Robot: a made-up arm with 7 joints.
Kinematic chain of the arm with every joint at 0, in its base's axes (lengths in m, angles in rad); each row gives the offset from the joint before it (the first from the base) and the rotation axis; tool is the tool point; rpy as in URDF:
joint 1: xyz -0.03 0 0.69 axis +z
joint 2: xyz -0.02 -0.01 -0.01 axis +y
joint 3: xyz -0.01 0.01 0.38 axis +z
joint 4: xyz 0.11 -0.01 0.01 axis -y
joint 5: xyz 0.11 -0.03 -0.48 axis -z
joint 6: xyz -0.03 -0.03 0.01 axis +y
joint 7: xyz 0.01 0 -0.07 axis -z
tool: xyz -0.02 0.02 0.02 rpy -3.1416 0 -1.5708
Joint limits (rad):
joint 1: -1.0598..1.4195
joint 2: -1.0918..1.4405
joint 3: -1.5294..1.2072
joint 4: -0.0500..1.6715
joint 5: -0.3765..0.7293
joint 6: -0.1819..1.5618
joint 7: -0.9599..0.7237
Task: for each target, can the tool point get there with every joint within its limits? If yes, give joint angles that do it. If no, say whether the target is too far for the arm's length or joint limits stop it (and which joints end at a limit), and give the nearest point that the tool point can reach.
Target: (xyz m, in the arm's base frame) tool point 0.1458 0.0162 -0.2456
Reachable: no: joint limits stop it (at a limit: joint 2, joint 5, joint 6, joint 7) | nearest point 0.2280 0.0238 0.1099 | short by 0.365 m
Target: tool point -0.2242 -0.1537 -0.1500
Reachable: no: joint limits stop it (at a limit: joint 1, joint 2, joint 5, joint 6, joint 7) | nearest point -0.0853 -0.2295 0.1591 | short by 0.347 m
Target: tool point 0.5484 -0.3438 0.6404
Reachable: yes | joints 0.1350 0.6559 -0.6655 1.2958 0.5473 -0.0413 -0.7408
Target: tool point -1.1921 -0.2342 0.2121
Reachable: no: too far | nearest point -0.7308 -0.1412 0.7585 | short by 0.721 m
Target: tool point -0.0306 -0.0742 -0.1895
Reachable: no: joint limits stop it (at a limit: joint 1, joint 2, joint 5, joint 6, joint 7) | nearest point 0.0409 -0.1760 0.1321 | short by 0.345 m
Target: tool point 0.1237 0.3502 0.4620
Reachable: yes | joints 0.0033 0.9779 0.9308 0.6708 0.3860 0.7336 -0.0010
